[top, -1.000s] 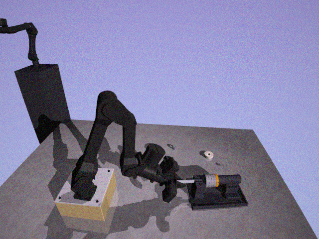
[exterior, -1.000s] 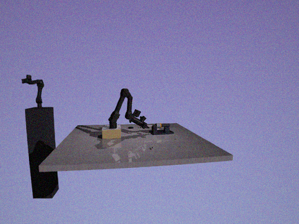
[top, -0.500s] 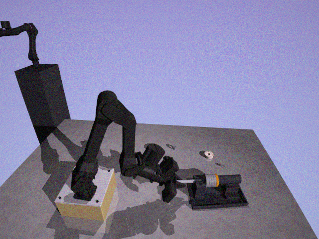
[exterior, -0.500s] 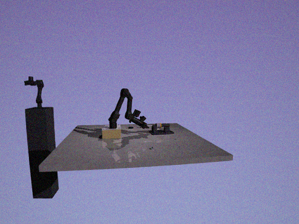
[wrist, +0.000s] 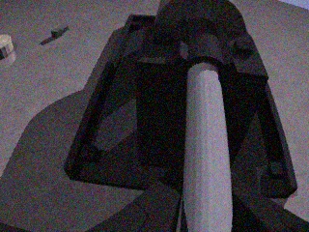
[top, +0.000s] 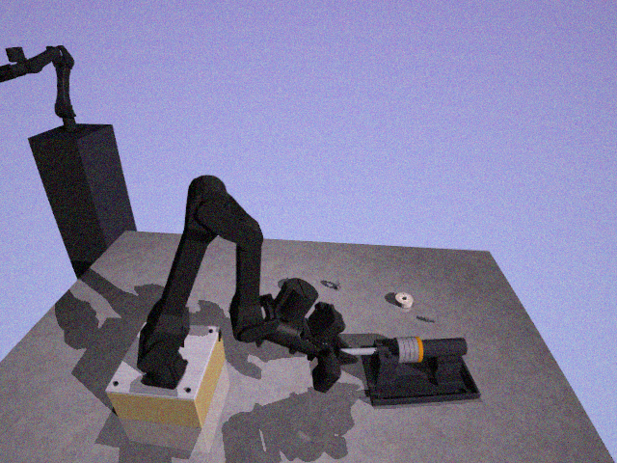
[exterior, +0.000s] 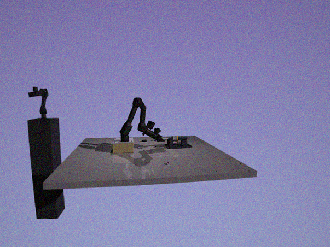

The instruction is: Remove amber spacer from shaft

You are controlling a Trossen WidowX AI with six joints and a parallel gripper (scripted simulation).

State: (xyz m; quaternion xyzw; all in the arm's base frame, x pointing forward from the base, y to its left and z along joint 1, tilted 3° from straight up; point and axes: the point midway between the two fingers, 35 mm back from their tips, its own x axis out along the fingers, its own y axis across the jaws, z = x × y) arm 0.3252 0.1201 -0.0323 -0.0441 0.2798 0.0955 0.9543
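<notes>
Right now the grey shaft is 60 mm ahead of my gripper tip, 20 mm above it and 10 mm to the left of it. Round my gripper tip: amber spacer (120 mm ahead, 30 mm to the left, 20 mm above); grey spacer (100 mm ahead, 20 mm to the left, 20 mm above); white ring (270 mm to the left, 120 mm ahead, 50 mm below).
</notes>
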